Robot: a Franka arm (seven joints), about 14 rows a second.
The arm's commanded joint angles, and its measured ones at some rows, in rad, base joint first. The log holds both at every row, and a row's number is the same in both.
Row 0, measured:
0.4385, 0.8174, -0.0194, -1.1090, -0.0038, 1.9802, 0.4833
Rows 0 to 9, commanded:
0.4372, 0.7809, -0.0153, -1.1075, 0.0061, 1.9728, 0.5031
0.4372, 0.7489, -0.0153, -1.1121, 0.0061, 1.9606, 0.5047
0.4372, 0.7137, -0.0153, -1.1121, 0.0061, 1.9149, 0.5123
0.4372, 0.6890, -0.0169, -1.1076, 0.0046, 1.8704, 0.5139
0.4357, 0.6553, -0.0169, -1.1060, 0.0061, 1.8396, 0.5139
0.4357, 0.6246, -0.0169, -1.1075, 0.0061, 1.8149, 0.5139
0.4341, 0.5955, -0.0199, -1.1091, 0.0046, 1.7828, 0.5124
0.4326, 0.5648, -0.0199, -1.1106, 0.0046, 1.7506, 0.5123
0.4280, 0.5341, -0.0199, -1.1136, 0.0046, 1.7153, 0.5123
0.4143, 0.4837, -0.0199, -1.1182, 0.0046, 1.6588, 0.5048
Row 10, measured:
0.4308, 0.5655, -0.0204, -1.0829, -0.0038, 1.7235, 0.4905
